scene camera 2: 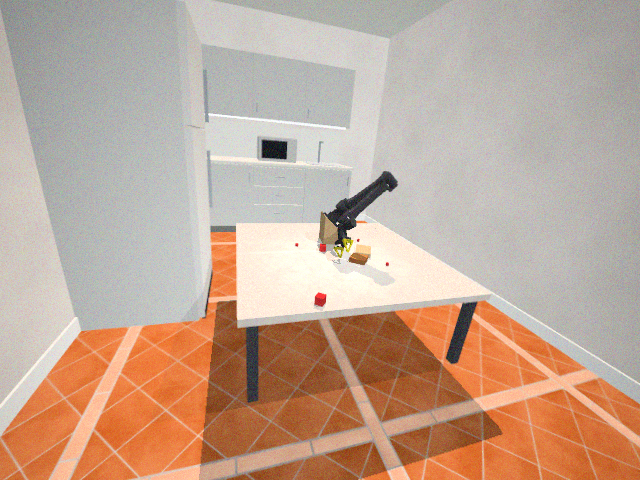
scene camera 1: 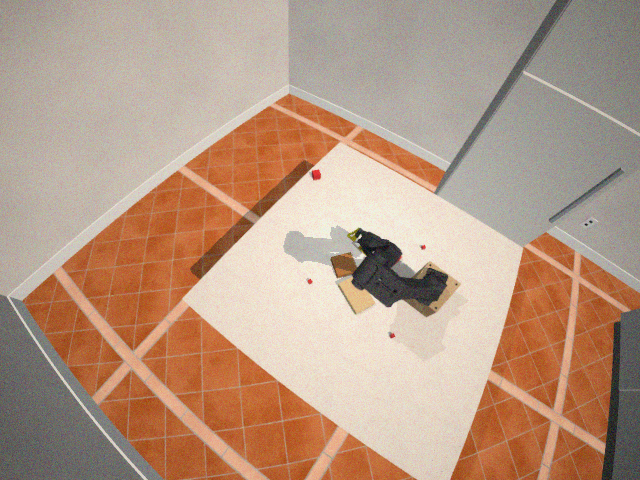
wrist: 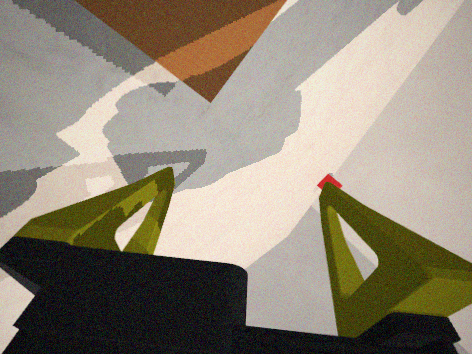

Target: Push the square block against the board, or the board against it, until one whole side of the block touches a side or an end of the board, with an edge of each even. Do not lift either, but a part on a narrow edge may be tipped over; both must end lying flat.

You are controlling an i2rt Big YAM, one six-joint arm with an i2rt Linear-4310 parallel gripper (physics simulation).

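Where they show: gripper, fingertip midpoint: point(scene camera 2: 344, 255) point(scene camera 1: 353, 241) point(wrist: 247, 182); arm's base, link origin: point(scene camera 2: 330, 220).
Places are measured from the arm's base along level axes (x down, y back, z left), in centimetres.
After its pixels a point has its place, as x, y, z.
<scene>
The square block point(scene camera 1: 343, 264) @[12.9, -37.5, 4.7] point(scene camera 2: 358, 258) @[12.9, -39.8, 2.3] point(wrist: 215, 40) @[12.9, -37.4, 0.0], brown, lies flat near the table's middle. The board point(scene camera 1: 355, 295) @[12.9, -26.3, 15.4] point(scene camera 2: 363, 250) @[12.9, -28.7, 12.7], pale wood and longer, lies flat beside it; the arm covers part of it in scene view 1. The block's near side faces an end of the board, very close and apparently at a slight angle; whether they touch I cannot tell. My gripper point(scene camera 1: 353, 234) @[10.4, -38.5, -7.4] point(scene camera 2: 343, 249) @[10.4, -38.5, -7.4] point(wrist: 247, 182) @[10.4, -38.5, -7.4] is open and empty, low over the table, off the block's side away from the board. In the wrist view a block corner shows ahead of the fingertips.
Small red cubes lie on the white table point(scene camera 1: 258, 310) @[15.9, -59.9, 41.4] point(scene camera 2: 279, 284) @[15.8, -54.2, -51.2]: one point(scene camera 1: 316, 174) @[11.9, -74.4, -36.7] point(scene camera 2: 320, 299) @[12.5, -77.1, -39.0] near a corner, others point(scene camera 1: 309, 281) @[14.2, -47.2, 19.3] point(scene camera 1: 422, 246) @[14.5, -5.9, -25.8] point(scene camera 1: 391, 335) @[14.3, -4.9, 23.4] around the parts, and one point(scene camera 2: 322, 248) @[13.6, -18.4, -12.6] near the arm. A tan plate point(scene camera 1: 450, 284) @[-2.9, 6.1, -1.9] point(scene camera 2: 326, 229) @[4.7, -6.1, -5.1] stands at the arm's base.
</scene>
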